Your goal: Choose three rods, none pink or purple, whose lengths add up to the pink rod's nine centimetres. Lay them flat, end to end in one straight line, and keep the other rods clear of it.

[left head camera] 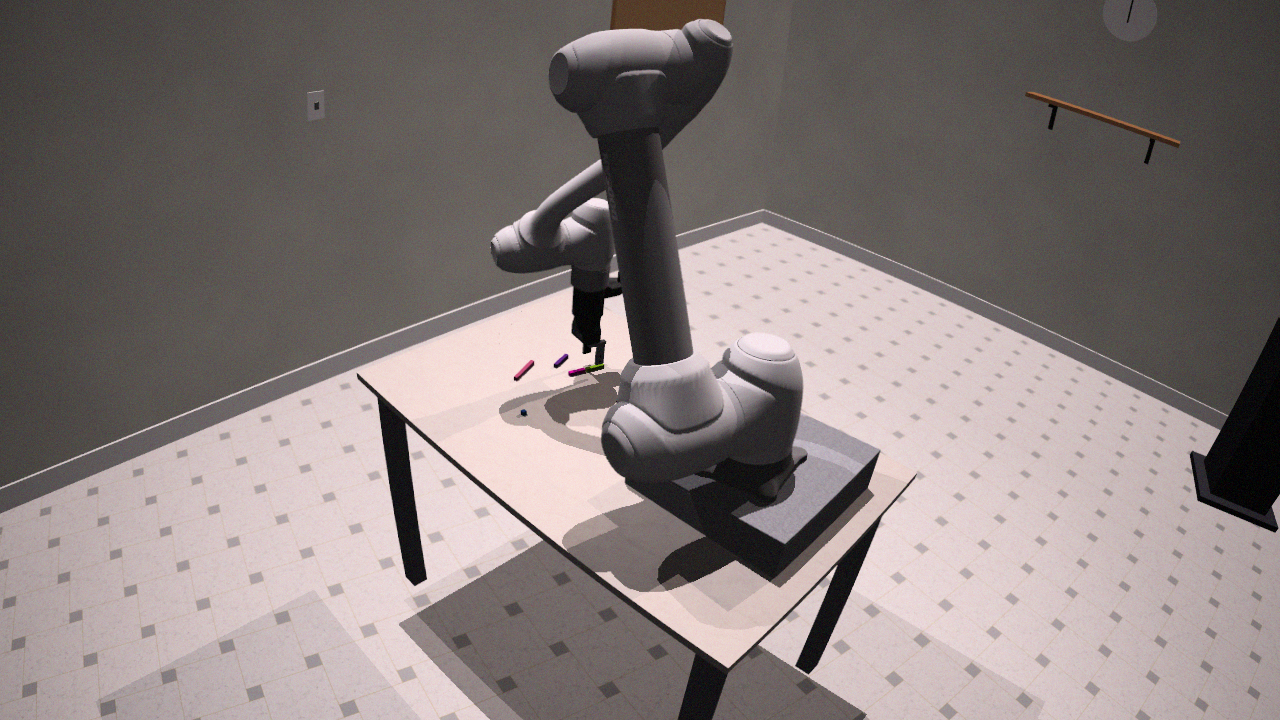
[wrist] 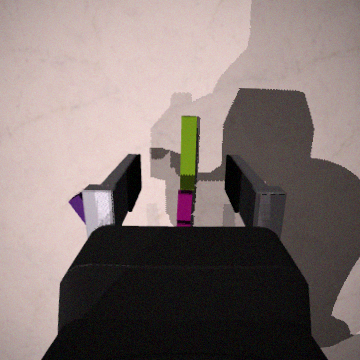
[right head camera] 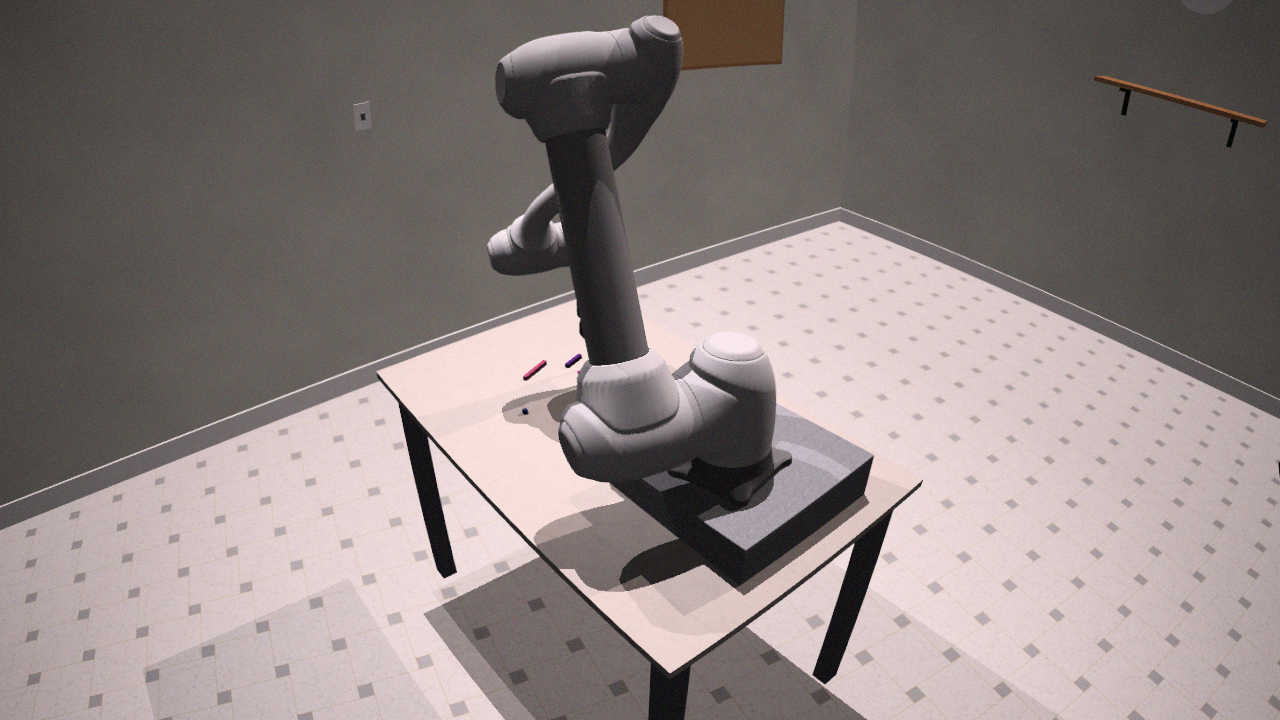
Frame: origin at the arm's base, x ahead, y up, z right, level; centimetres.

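Where they show: gripper, fingertip midpoint: (left head camera: 592, 358) (wrist: 182, 171); arm's base, link origin: (left head camera: 750, 463) (right head camera: 730, 466).
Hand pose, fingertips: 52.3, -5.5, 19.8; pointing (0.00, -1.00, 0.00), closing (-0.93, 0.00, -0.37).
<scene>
Things, the pixels of their top centre, and the offset from my fingertips, as dx, dy, dz. Level surfaces: height alone.
- green rod, top centre: (wrist: 187, 154) (left head camera: 594, 366) -0.5, -2.3, +0.4
- second magenta rod, top centre: (wrist: 182, 236) +2.1, -2.3, -5.2
- pink rod, top centre: (left head camera: 524, 368) (right head camera: 534, 368) +11.9, -2.3, -12.3
- purple rod, top centre: (wrist: 96, 230) (left head camera: 561, 359) (right head camera: 573, 359) +7.9, -2.3, -2.5
- small dark blue piece, top centre: (left head camera: 523, 410) (right head camera: 524, 409) +0.2, -2.3, -26.1
- table, surface height: dy -3.3
A green rod (wrist: 188, 150) (left head camera: 596, 367) lies flat. A magenta rod (wrist: 184, 206) (left head camera: 577, 371) meets or nearly meets its near end, set very slightly to the left in the wrist view. The start of a second magenta rod (wrist: 184, 224) shows behind a thin dark seam; the gripper body hides the rest. The pink rod (left head camera: 524, 369) (right head camera: 535, 369) and the purple rod (left head camera: 561, 360) (right head camera: 573, 360) (wrist: 77, 206) lie apart from this row. My gripper (left head camera: 594, 351) (wrist: 182, 171) is open and empty, its fingers on either side of the row near the green-magenta joint. The arm hides it in the right head view.
A small dark blue piece (left head camera: 523, 411) (right head camera: 524, 411) lies on the table (left head camera: 483, 447) (right head camera: 483, 438), nearer the long edge. The arm's grey base block (left head camera: 819, 501) (right head camera: 805, 510) stands at the table's other end. Arm shadows cross the tabletop.
</scene>
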